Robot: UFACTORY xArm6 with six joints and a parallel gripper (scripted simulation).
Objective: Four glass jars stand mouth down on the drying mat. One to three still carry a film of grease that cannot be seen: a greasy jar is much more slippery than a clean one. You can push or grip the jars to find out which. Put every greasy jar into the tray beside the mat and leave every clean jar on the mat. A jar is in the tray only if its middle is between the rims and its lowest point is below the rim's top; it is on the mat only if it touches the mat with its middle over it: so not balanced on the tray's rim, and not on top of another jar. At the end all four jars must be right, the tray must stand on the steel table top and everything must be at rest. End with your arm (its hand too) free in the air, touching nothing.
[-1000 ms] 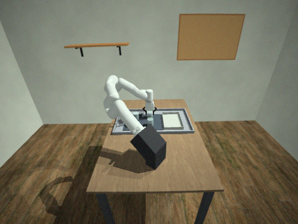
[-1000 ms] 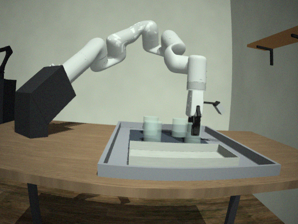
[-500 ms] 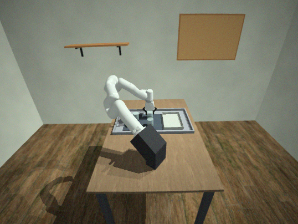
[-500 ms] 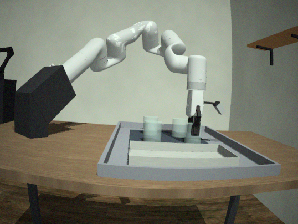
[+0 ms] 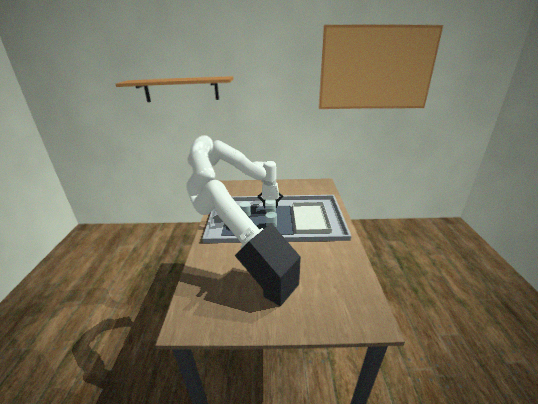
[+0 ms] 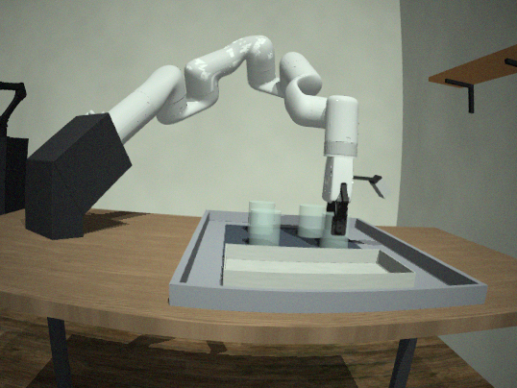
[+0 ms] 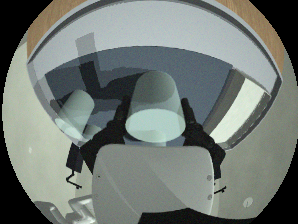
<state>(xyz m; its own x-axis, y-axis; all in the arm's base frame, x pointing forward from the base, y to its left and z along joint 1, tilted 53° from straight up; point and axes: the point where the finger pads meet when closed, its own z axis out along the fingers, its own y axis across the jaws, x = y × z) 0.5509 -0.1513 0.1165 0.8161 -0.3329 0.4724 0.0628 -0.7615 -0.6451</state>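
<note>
Now: hand 250 mm to the left of the pale tray, 70 mm past it and 40 mm above it. Also, from my hand: dark drying mat (90 mm behind, 70 mm to the left, 50 mm below).
</note>
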